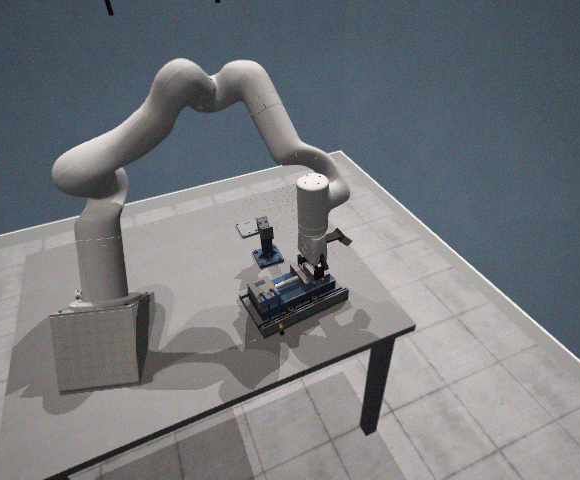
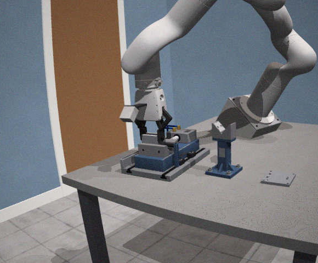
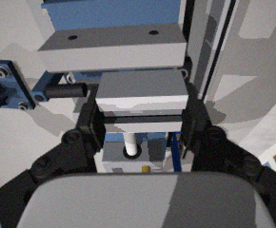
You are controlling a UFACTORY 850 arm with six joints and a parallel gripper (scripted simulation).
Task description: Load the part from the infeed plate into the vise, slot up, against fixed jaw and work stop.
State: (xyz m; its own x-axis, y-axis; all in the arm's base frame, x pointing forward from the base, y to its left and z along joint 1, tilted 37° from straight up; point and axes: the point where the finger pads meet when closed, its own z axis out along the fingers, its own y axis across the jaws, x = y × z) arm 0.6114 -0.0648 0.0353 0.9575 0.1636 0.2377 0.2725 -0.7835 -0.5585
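Now: the fixed jaw 40 mm below my hand, 30 mm to the left of it and 30 mm ahead of it. Also, from my hand: part: 10 mm below; then moving jaw: 40 mm below, 40 mm behind, 10 mm to the left; then work stop: 60 mm to the left, 30 mm below, 20 mm behind.
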